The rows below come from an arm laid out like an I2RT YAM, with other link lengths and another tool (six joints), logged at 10 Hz.
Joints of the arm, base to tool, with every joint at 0 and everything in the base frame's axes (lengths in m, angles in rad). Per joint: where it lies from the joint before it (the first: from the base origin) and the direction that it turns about. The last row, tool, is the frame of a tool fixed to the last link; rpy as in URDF.
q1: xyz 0 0 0.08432 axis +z
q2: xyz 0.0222 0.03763 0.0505 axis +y
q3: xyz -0.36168 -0.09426 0 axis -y
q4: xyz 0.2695 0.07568 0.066 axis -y
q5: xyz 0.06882 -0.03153 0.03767 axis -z
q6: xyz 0.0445 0 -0.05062 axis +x
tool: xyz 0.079 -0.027 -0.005 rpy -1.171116 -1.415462 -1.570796
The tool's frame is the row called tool.
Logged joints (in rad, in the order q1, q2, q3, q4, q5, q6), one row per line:
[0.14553, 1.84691, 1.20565, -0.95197, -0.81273, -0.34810]
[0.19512, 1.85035, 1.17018, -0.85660, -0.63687, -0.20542]
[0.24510, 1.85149, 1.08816, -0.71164, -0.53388, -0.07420]
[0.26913, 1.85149, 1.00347, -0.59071, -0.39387, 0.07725]
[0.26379, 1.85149, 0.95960, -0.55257, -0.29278, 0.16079]
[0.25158, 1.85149, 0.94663, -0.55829, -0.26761, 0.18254]
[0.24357, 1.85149, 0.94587, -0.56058, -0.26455, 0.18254]
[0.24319, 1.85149, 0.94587, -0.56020, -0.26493, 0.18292]
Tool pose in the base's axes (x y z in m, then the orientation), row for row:
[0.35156, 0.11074, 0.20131, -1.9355, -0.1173, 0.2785]
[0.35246, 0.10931, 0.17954, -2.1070, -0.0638, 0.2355]
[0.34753, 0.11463, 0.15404, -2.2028, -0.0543, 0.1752]
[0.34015, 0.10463, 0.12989, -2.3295, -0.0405, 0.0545]
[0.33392, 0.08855, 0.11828, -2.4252, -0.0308, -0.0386]
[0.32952, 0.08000, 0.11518, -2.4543, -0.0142, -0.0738]
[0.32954, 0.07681, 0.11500, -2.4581, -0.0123, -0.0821]
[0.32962, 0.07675, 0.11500, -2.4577, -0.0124, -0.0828]
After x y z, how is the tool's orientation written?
As angles about the fixed x, y, z axes (roll, pitch, yaw), in radians.
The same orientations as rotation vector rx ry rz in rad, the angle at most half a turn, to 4 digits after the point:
[-1.9024, -0.3455, 0.0723]
[-2.0872, -0.2854, 0.0740]
[-2.1907, -0.2228, 0.0381]
[-2.3273, -0.0837, -0.0199]
[-2.4252, 0.0328, -0.0549]
[-2.4534, 0.0843, -0.0498]
[-2.4568, 0.0955, -0.0510]
[-2.4564, 0.0963, -0.0514]

